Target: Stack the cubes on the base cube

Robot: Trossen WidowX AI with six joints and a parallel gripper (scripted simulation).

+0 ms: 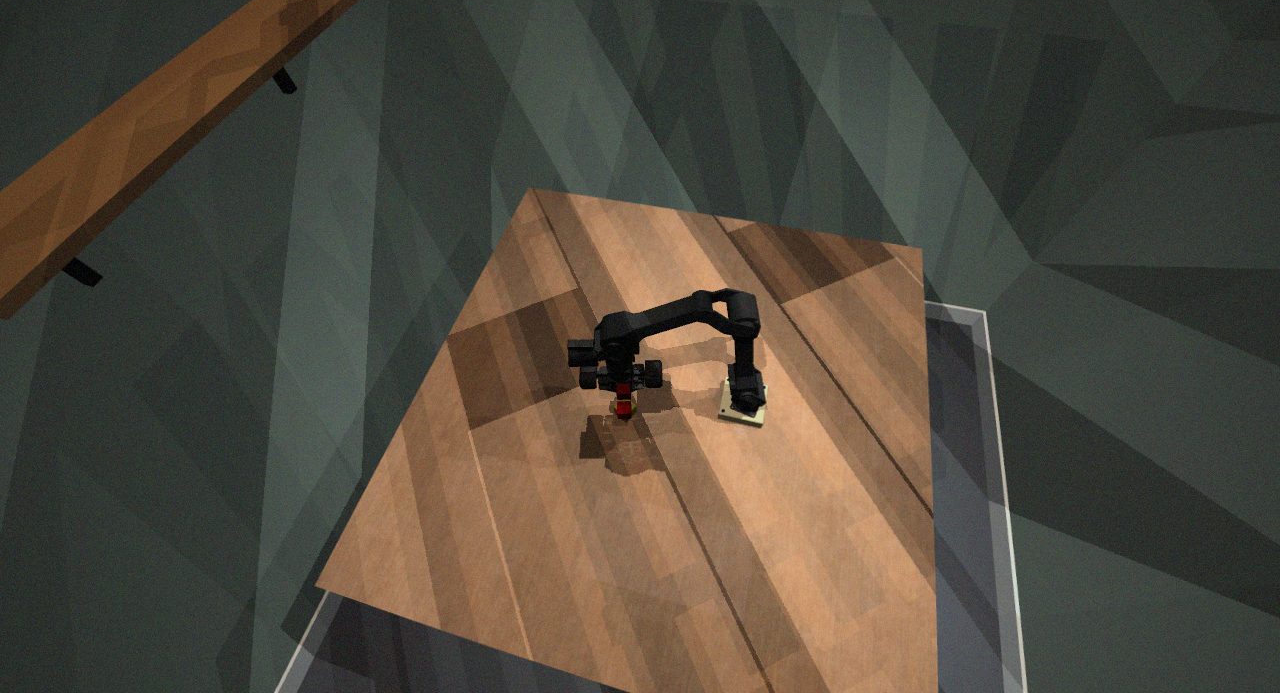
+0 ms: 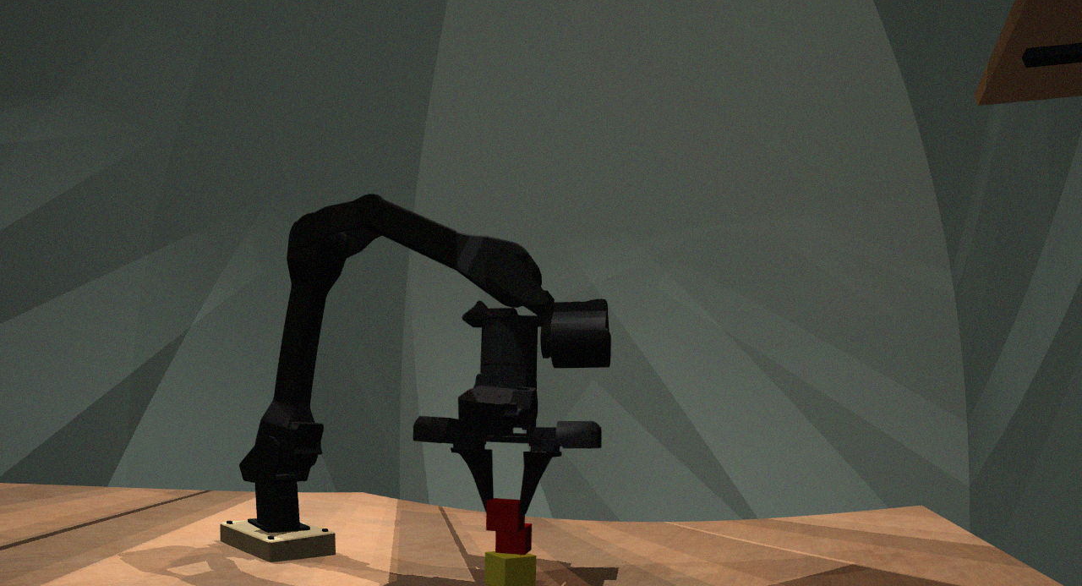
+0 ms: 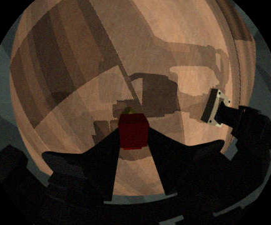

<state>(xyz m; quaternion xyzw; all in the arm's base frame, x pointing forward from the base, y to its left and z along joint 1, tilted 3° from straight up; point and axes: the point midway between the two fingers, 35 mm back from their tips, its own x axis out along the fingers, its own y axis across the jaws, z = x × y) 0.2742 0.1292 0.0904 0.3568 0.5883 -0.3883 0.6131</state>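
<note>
Now: gripper tip 70 mm above the yellow cube, 20 mm to the right of it and 10 mm past it.
</note>
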